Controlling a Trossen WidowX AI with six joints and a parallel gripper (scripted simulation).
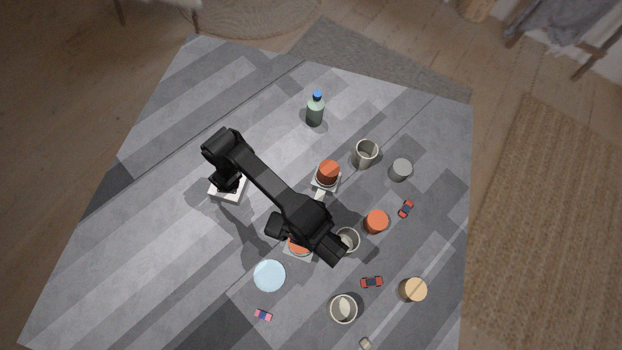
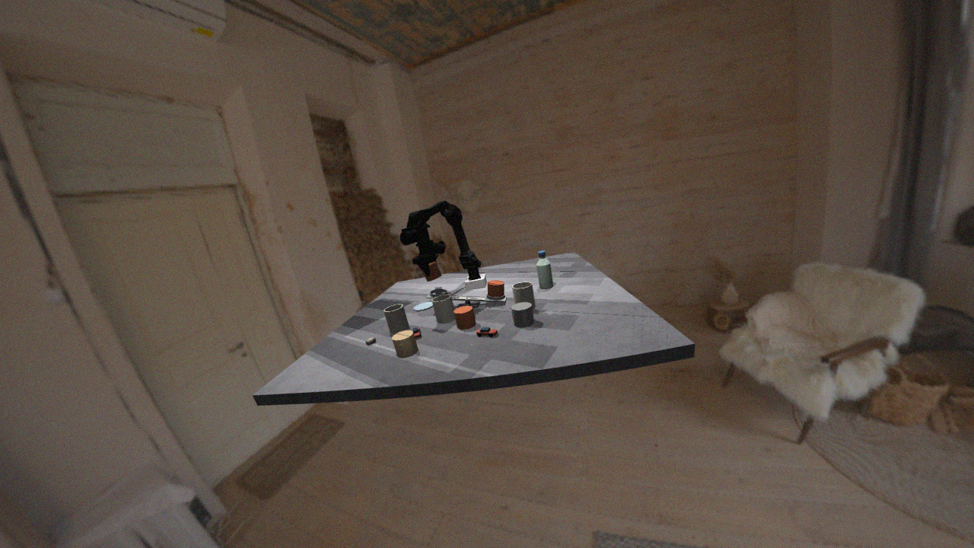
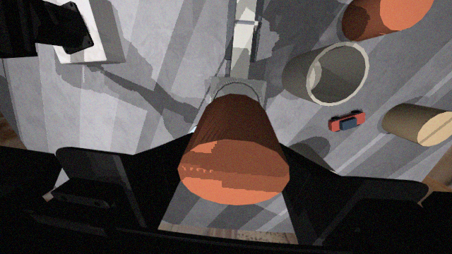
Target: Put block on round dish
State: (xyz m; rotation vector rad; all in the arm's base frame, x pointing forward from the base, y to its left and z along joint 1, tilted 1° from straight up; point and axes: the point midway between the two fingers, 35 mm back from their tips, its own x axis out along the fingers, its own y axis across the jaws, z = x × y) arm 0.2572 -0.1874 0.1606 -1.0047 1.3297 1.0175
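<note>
The pale blue round dish is 8 cm behind my gripper tip, 9 cm to the right of it and 17 cm below it. Round my gripper tip: pink-blue block: 9 cm behind, 20 cm to the right, 16 cm below; tan cylinder: 38 cm ahead, 10 cm to the right, 13 cm below; small balance: 4 cm ahead, 13 cm to the left, 15 cm below.
</note>
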